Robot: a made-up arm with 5 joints.
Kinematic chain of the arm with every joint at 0, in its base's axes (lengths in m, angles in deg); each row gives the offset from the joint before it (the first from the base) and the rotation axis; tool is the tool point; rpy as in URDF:
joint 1: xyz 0 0 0.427 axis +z
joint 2: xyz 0 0 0 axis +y
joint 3: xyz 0.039 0 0.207 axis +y
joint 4: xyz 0.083 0 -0.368 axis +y
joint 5: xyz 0.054 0 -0.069 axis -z
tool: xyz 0 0 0 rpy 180 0 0
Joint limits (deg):
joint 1: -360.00..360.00
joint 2: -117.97..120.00
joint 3: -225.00..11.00
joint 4: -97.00..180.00
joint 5: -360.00..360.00
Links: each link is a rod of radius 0.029 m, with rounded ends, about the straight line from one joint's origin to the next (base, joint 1, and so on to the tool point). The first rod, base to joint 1, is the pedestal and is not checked.
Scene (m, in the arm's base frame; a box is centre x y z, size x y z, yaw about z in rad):
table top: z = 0
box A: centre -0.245 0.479 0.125 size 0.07 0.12 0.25 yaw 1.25
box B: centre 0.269 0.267 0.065 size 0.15 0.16 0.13 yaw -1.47
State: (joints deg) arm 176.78 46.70 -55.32 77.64 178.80
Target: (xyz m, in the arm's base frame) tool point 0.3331 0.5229 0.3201
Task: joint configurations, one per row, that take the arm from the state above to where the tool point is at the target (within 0.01 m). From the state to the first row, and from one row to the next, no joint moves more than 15 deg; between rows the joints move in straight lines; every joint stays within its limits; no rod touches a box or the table.
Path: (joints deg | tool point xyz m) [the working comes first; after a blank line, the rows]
Joints at the target: 57.50 58.98 -117.42 48.12 178.80
Straight joint move there: touches box A.

1: 163.25 41.14 -58.62 80.83 181.53 | -0.3043 0.0916 0.1519
2: 149.72 35.57 -61.93 84.03 184.27 | -0.3113 0.1818 0.1973
3: 136.20 30.01 -65.23 87.22 187.00 | -0.2860 0.2742 0.2489
4: 122.67 24.45 -68.54 90.41 189.73 | -0.2290 0.3571 0.3060
5: 109.14 18.89 -71.84 93.61 192.46 | -0.1455 0.4191 0.3672
6: 96.23 28.91 -83.24 82.23 189.05 | -0.0539 0.4941 0.3559
7: 83.32 38.94 -94.63 70.86 185.63 | 0.0634 0.5415 0.3439
8: 70.41 48.96 -106.02 59.49 182.22 | 0.1967 0.5528 0.3318
9: 57.50 58.98 -117.42 48.12 178.80 | 0.3331 0.5229 0.3202

